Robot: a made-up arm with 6 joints. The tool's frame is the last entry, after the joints.
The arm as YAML. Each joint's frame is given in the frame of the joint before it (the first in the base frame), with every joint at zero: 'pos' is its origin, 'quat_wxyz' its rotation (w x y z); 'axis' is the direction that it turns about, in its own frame. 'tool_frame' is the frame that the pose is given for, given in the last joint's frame.
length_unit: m
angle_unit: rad
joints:
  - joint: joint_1
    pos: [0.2, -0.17, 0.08]
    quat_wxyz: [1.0, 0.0, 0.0, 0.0]
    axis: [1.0, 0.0, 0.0]
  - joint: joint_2
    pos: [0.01, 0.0, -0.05]
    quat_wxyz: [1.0, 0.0, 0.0, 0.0]
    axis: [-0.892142, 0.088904, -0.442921]
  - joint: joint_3
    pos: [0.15, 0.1, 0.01]
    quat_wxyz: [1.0, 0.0, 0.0, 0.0]
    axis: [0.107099, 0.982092, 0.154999]
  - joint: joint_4
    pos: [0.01, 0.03, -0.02]
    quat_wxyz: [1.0, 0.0, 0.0, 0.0]
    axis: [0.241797, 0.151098, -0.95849]
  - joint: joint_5
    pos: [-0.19, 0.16, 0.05]
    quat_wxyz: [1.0, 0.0, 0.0, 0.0]
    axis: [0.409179, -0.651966, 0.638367]
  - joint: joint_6
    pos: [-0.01, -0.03, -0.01]
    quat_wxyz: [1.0, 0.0, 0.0, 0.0]
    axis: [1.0, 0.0, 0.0]
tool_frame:
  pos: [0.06, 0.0, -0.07]
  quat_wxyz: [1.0, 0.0, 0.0, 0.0]
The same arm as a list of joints. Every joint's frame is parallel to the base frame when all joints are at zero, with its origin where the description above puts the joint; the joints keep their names.
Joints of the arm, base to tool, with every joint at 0 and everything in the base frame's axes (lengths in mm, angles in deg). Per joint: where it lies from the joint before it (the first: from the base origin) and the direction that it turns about. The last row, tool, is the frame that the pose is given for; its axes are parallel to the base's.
joint_1: axis +x origin 200.0 -170.0 80.0
joint_2: axis -0.892142 0.088904 -0.442921 origin 10.0 0.0 -50.0
joint_3: axis 0.107099 0.982092 0.154999 origin 150.0 100.0 10.0
joint_4: axis 0.241797 0.151098 -0.95849 origin 10.0 30.0 -20.0
joint_5: axis 0.409179 -0.651966 0.638367 origin -190.0 160.0 50.0
joint_6: axis +x origin -10.0 -30.0 -10.0
tool: origin 60.0 0.0 -70.0

